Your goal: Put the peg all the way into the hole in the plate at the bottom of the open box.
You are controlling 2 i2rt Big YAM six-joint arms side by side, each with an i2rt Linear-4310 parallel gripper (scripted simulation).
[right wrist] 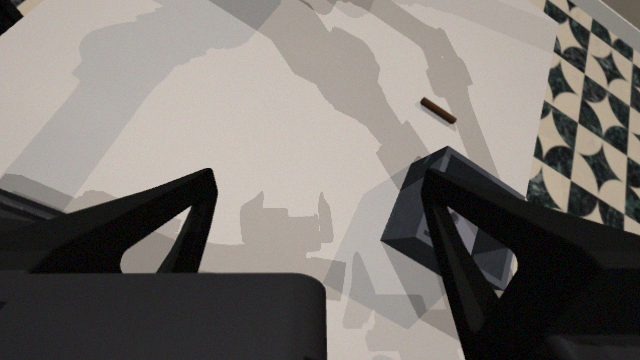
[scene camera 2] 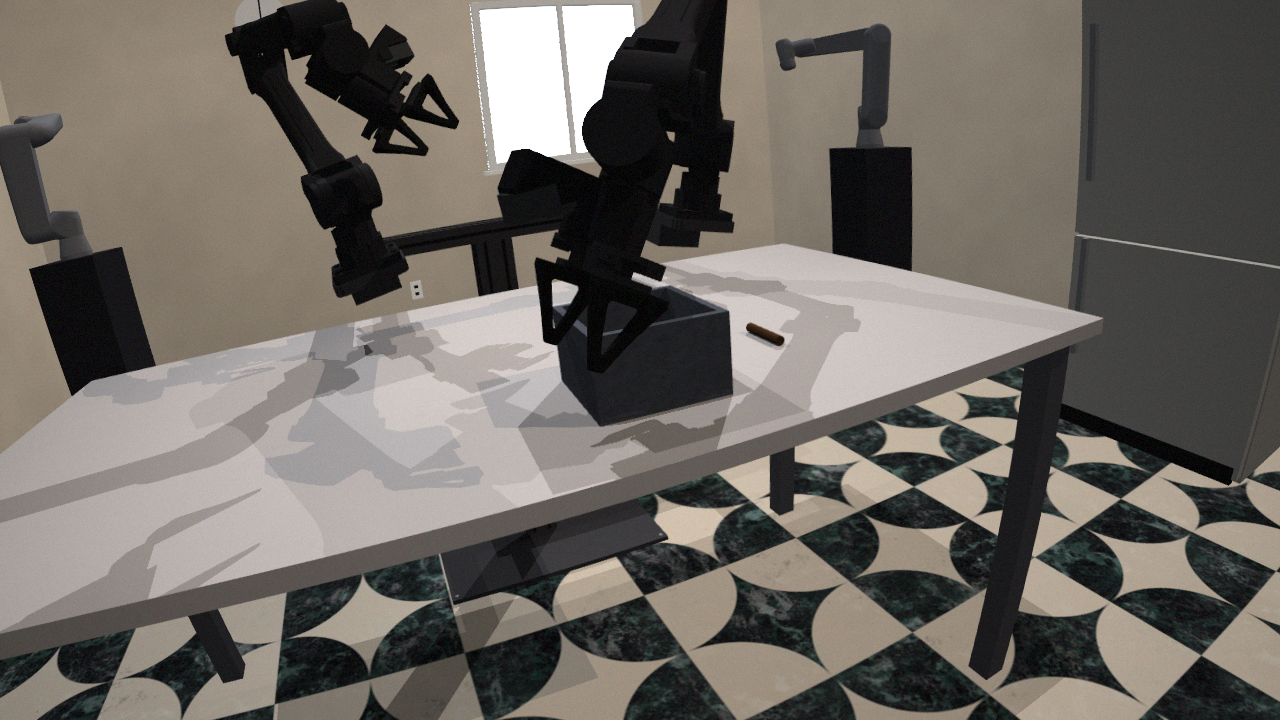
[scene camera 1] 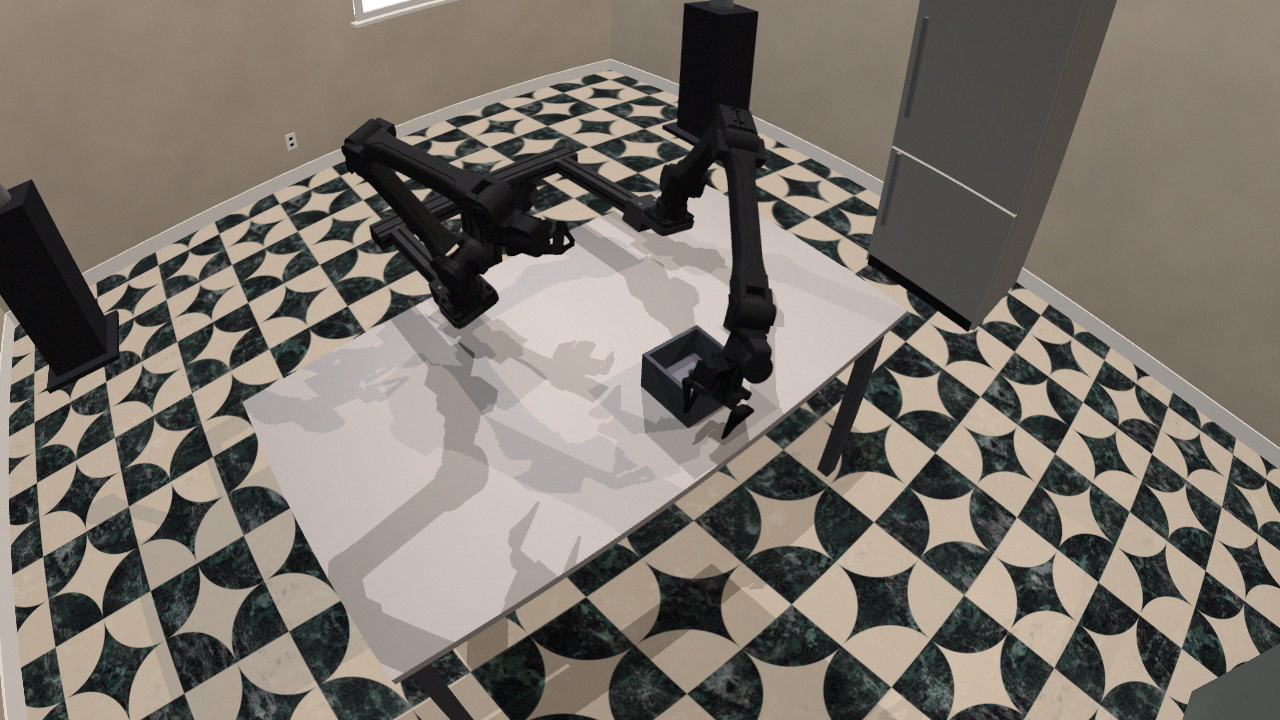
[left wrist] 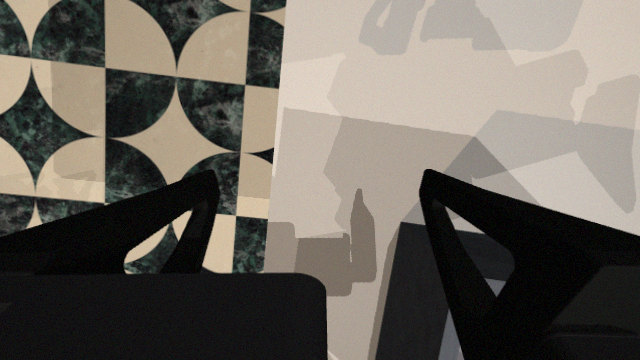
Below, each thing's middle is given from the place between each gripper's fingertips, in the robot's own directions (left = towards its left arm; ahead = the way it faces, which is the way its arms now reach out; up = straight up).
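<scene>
Dark box (scene camera 2: 675, 362): 30 cm below my right hand (scene camera 2: 441, 139), 26 cm ahead of it, 19 cm to the left of it.
My left gripper (scene camera 2: 570, 356): 90 mm above the box, 160 mm past it, 110 mm to the right of it.
</scene>
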